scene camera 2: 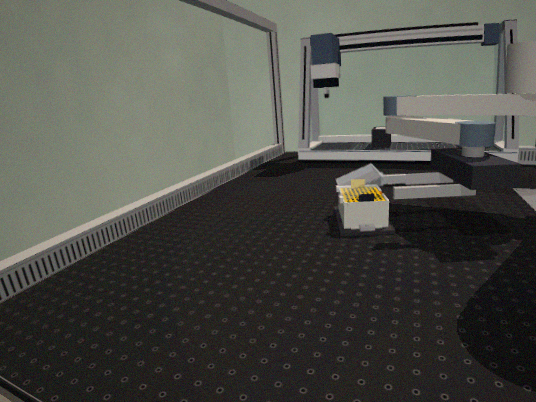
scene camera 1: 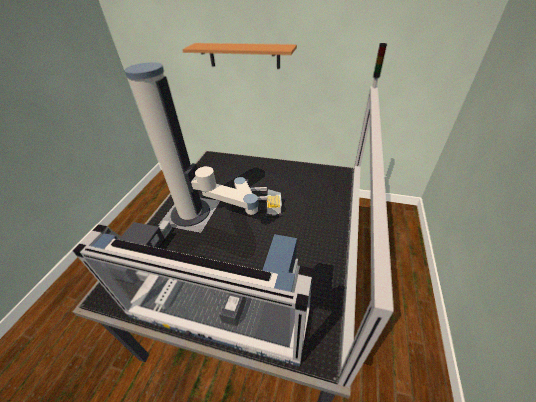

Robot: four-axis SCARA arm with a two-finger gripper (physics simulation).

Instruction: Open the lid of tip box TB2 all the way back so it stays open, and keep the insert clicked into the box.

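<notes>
A small white tip box sits on a dark base on the table; no TB2 label is readable. Its yellow insert lies in the box top, level with the rim. A dark block shows at the insert's front. The translucent grey lid is raised at the box's far side in scene camera 2, slanting, its right part higher. My gripper is shut with nothing held; its two long fingers still show a gap, their tips beside the box and lid. Whether they touch the lid cannot be told.
A gantry machine stands at the table end, with a blue head and a black block inside. The arm's column stands left. A framed guard runs along one table edge.
</notes>
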